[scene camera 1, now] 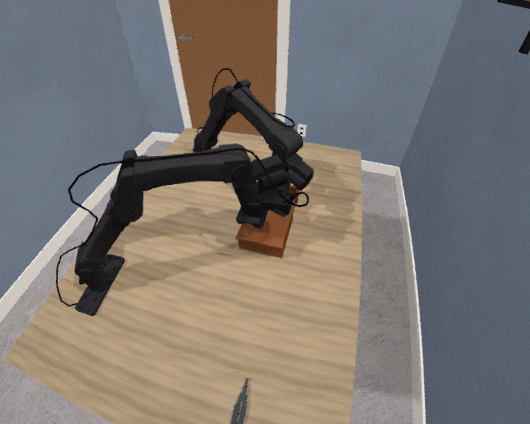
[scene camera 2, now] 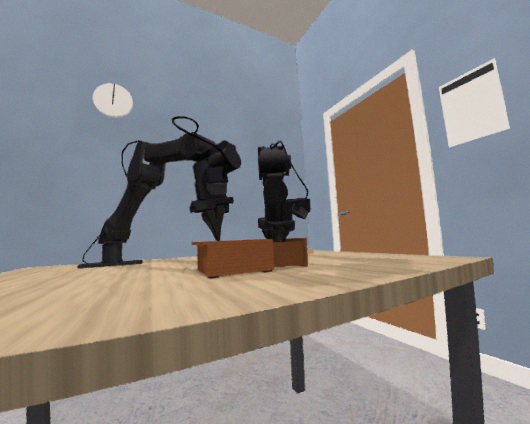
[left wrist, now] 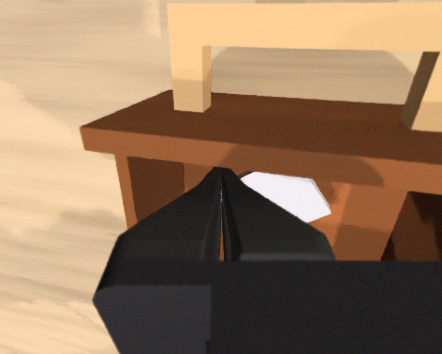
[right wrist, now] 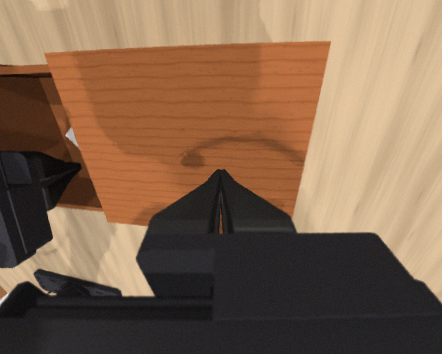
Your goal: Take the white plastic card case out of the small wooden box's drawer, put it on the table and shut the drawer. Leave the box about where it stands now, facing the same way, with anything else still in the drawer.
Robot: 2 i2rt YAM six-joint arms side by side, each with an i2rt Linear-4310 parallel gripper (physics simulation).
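Places are measured from the left arm's base along level axes (x ahead, y left, z up), in centimetres.
Pixels of known places: left gripper, between the fingertips: (left wrist: 221,176) (right wrist: 75,165); right gripper, between the fingertips: (scene camera 1: 260,226) (scene camera 2: 218,240) (right wrist: 220,176); left arm's base, origin of its link: (right wrist: 81,287); right arm's base, origin of its link: (scene camera 1: 101,283) (scene camera 2: 112,265).
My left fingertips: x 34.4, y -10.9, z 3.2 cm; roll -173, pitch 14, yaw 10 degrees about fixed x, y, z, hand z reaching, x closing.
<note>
Ahead of a thing's pixels: the offset from my left fingertips to its middle. "spot": to the spot under its first point. Level surfaces: height alone.
The small wooden box @(dx +5.3, dy -13.9, dz +0.6 cm) (scene camera 1: 260,246) (scene camera 2: 236,257) (right wrist: 200,100) stands on the table with its drawer @(dx +3.5, dy -1.9, dz +0.8 cm) (scene camera 2: 294,253) (left wrist: 295,115) (right wrist: 25,102) pulled out. The drawer's front carries a pale wooden handle @(spot: dx +1.7, dy +6.7, dz +1.2 cm) (left wrist: 300,26). The white card case @(dx +2.8, dy -1.5, dz -1.5 cm) (left wrist: 287,196) (right wrist: 73,138) lies in the drawer near its front; the left fingers hide part of it in the left wrist view. My left gripper (left wrist: 221,176) (right wrist: 75,165) is shut and empty, with its tips at the drawer beside the case. In scene camera 2, the drawer wall hides these tips. My right gripper (scene camera 2: 218,238) (right wrist: 220,176) is shut and empty above the box's top.
The wooden table @(dz -3.2 cm) (scene camera 1: 200,325) (scene camera 2: 125,310) carries both arm bases. The two grippers are close together, side by side over the box and drawer. A thin grey object @(dx +20.1, dy -60.4, dz -2.7 cm) (scene camera 1: 241,402) shows at the bottom of scene camera 1. A brown door (scene camera 1: 225,60) (scene camera 2: 380,175) is behind the table.
</note>
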